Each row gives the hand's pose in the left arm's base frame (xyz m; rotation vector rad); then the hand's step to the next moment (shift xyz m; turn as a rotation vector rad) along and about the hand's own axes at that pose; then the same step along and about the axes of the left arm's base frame.
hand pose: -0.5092 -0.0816 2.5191 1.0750 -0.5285 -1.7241
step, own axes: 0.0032 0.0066 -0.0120 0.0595 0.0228 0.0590
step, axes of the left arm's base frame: 0.0132 -0.0040 -0.0025 -0.0449 -0.0708 0.0226
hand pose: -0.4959 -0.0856 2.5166 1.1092 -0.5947 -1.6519
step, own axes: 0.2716 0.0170 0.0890 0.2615 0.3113 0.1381
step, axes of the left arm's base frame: -0.0871 -0.2683 -0.0491 0.0082 -0.3721 0.2141
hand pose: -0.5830 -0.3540 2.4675 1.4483 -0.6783 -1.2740
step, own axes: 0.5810 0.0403 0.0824 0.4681 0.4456 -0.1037
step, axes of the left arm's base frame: 0.0907 -0.5600 -0.1554 0.3202 -0.5175 0.2410
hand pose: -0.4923 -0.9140 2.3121 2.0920 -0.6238 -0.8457
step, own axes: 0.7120 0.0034 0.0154 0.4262 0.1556 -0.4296
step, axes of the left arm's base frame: 0.4568 -0.4815 -0.2583 0.5754 -0.1669 0.1774
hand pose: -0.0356 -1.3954 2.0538 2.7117 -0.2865 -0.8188
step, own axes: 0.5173 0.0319 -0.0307 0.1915 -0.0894 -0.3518
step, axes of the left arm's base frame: 0.4374 -0.1634 -0.2271 0.3649 0.1092 0.1529
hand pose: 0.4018 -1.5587 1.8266 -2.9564 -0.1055 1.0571
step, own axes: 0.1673 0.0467 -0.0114 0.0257 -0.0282 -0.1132
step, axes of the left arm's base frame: 0.1392 -0.0358 -0.0982 0.0897 0.0323 0.0719
